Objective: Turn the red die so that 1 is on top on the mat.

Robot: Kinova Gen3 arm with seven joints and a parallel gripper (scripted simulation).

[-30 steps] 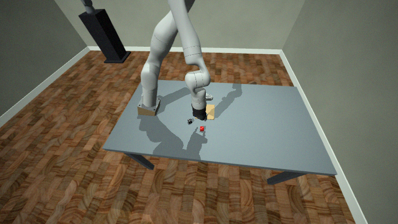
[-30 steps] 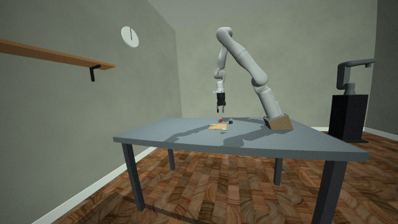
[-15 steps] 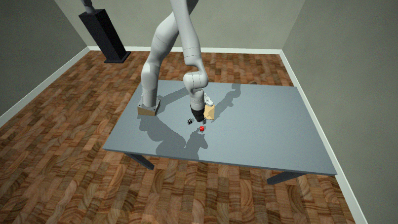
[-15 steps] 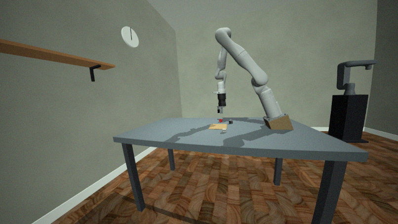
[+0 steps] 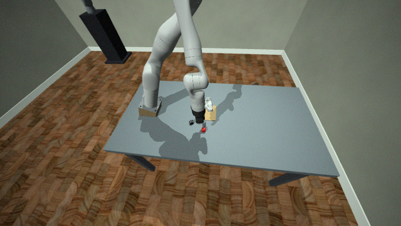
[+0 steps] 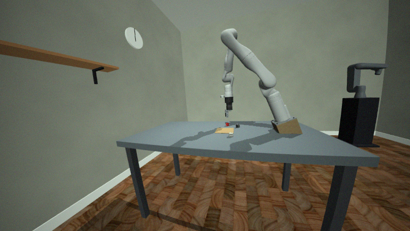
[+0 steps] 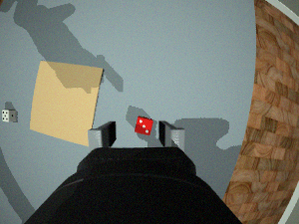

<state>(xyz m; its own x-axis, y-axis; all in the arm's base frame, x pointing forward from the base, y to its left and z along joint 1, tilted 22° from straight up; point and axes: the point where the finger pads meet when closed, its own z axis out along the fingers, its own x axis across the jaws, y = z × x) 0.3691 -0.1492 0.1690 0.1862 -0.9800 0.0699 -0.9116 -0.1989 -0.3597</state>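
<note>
Right now the red die is 90 mm below my hand and 10 mm to the right of it. The rest, counted from my hand: black die (90 mm below, 90 mm behind, 50 mm to the left); tan mat (150 mm to the left, 100 mm below, 10 mm ahead); white die (280 mm to the left, 90 mm below, 40 mm behind).
</note>
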